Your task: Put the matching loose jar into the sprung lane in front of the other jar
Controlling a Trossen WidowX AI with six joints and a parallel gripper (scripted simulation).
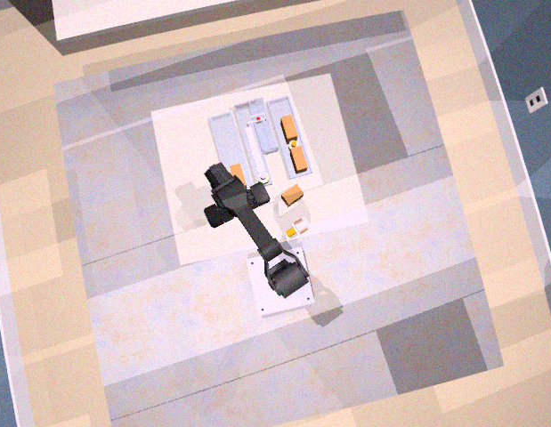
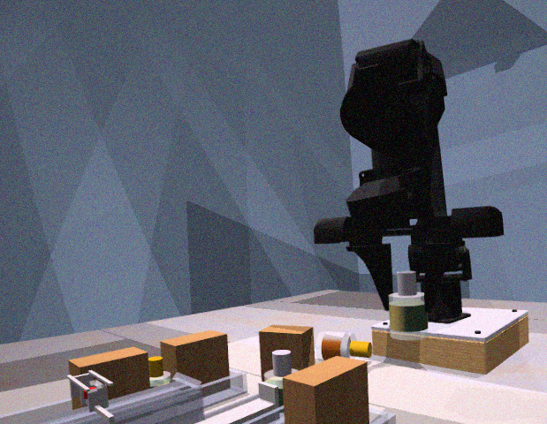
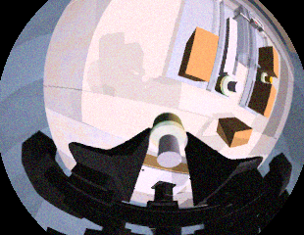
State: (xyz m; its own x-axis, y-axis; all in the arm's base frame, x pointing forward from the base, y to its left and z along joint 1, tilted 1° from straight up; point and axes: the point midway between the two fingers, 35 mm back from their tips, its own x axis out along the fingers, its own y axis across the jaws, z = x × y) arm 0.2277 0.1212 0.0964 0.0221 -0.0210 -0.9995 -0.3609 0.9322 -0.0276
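My gripper tip is now 25 cm short of the sprung lane, 8 cm to the left of it and 9 cm above it. The rest, counted from my gripper tip: red mark: 29 cm ahead, 8 cm to the right, 4 cm below.
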